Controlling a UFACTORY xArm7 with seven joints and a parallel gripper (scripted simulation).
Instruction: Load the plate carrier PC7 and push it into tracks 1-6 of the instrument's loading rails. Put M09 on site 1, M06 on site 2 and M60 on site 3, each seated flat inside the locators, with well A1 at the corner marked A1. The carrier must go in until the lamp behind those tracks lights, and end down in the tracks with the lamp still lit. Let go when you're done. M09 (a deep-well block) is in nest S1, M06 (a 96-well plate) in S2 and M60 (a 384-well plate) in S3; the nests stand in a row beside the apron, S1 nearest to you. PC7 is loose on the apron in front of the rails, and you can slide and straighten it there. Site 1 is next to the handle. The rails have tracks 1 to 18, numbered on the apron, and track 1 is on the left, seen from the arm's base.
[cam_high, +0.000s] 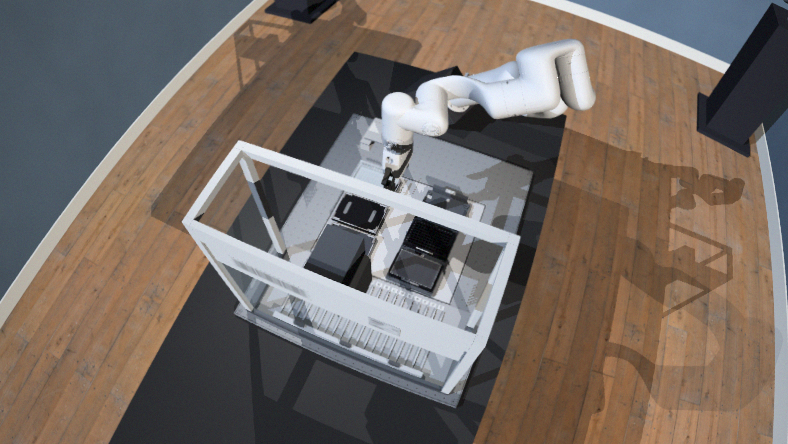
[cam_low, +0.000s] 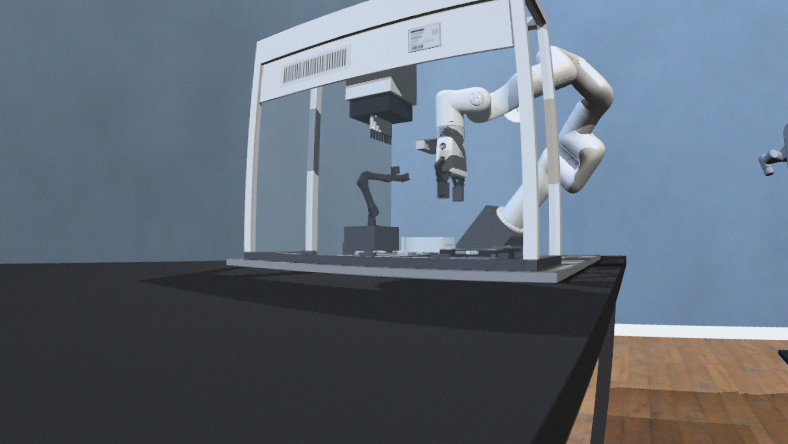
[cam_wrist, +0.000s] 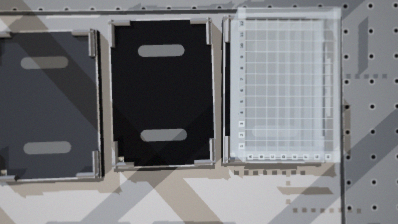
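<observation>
My gripper is now 13 cm above the white deep-well block M09, 9 cm to the left of it and 4 cm past it. From my hand the other things lie so: corner post: 43 cm ahead, 36 cm to the left, 9 cm above; then dark plate carrier PC7: 14 cm to the left, 14 cm below, 5 cm ahead.
</observation>
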